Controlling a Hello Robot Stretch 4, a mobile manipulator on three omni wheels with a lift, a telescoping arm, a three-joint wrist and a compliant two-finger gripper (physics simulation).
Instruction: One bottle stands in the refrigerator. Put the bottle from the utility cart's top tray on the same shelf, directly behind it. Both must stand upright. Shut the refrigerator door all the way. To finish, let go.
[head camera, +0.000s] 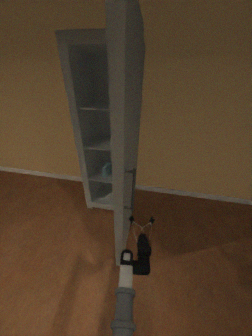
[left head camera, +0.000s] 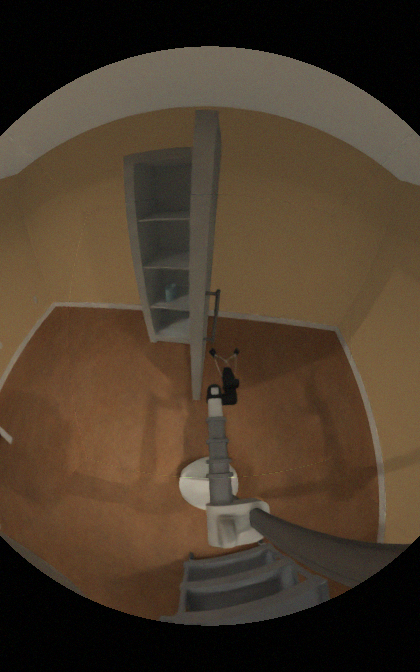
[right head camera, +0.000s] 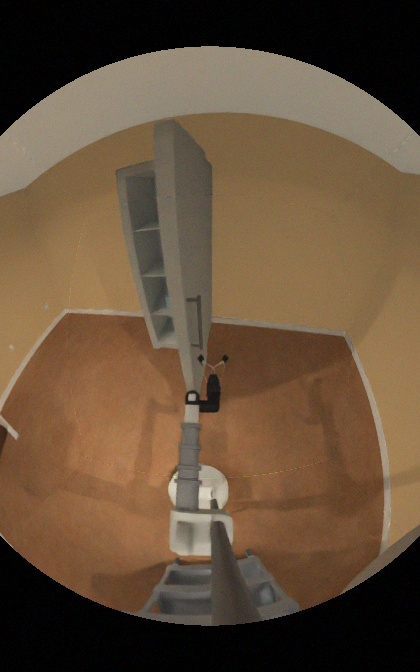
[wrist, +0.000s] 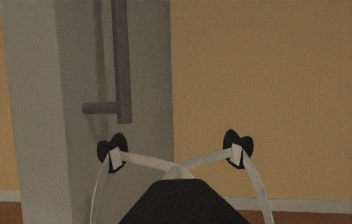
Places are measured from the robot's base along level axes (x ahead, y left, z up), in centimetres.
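Where they show: gripper, fingertip midpoint: (head camera: 141, 216) (wrist: 175, 143).
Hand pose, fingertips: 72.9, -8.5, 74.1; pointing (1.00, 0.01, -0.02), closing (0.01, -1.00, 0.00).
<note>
After its pixels a point has its place, as x, y, z.
The refrigerator (head camera: 71, 110) @[143.6, 57.7, 127.2] (left head camera: 132, 225) (right head camera: 126, 215) stands against the wall with its door (head camera: 125, 100) @[73.8, 3.8, 145.0] (left head camera: 202, 225) (right head camera: 192, 240) (wrist: 145, 75) @[108.9, -0.6, 85.1] wide open. Pale blue bottle shapes (head camera: 106, 169) @[152.5, 30.7, 58.5] (left head camera: 170, 293) (right head camera: 168, 300) stand upright and close together on a lower shelf; they look like two overlapping, partly hidden by the door. The door handle (left head camera: 216, 315) (right head camera: 199, 322) (wrist: 123, 65) @[74.9, -2.3, 83.7] is upright on the door's outer face. My gripper (head camera: 141, 219) @[72.9, -8.5, 74.1] (left head camera: 224, 352) (right head camera: 213, 358) (wrist: 175, 143) @[72.9, -8.5, 74.1] is open and empty, on the door's outer side, below the handle's lower end in the wrist view.
The utility cart (left head camera: 182, 585) (right head camera: 159, 591) stands behind my base (left head camera: 192, 487) (right head camera: 222, 485). My telescoping arm (head camera: 123, 305) @[25.6, 0.3, 85.5] (left head camera: 218, 450) (right head camera: 189, 450) reaches forward, its wrist close to the door's free edge. The wall (wrist: 260, 100) @[185.0, -65.2, 72.7] lies beyond the door.
</note>
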